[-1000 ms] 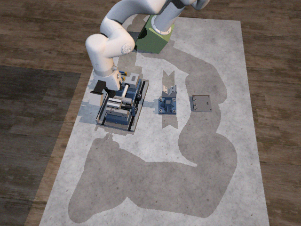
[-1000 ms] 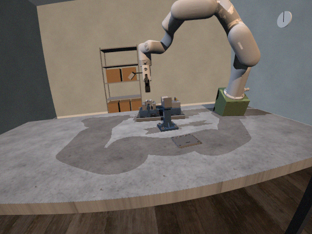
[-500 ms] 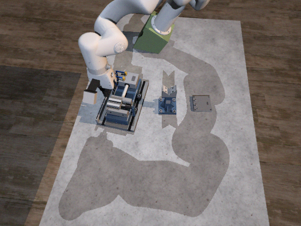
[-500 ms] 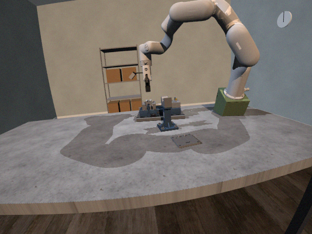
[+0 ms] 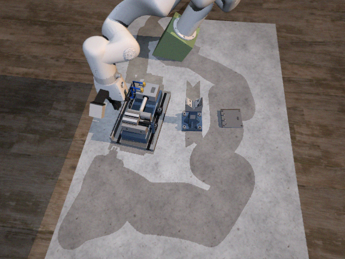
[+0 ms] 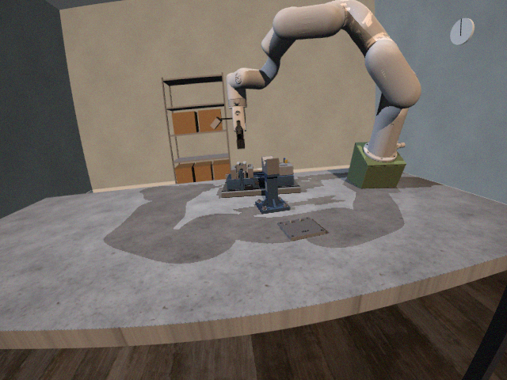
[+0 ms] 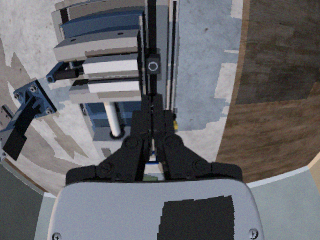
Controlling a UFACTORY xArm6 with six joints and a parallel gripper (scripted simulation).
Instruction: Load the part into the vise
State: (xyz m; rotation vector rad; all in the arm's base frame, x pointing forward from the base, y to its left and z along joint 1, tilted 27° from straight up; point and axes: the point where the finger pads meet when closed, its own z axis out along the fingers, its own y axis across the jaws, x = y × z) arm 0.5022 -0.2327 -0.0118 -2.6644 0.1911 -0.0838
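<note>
The part lies 10 mm ahead of my hand, 40 mm to the left of it and 80 mm below it. From my hand the other things lie so: fixed jaw: 40 mm ahead, 60 mm to the left, 100 mm below; air cylinder rod: 80 mm behind, 80 mm to the left, 100 mm below; blue vise body: 60 mm behind, 70 mm to the left, 140 mm below.
</note>
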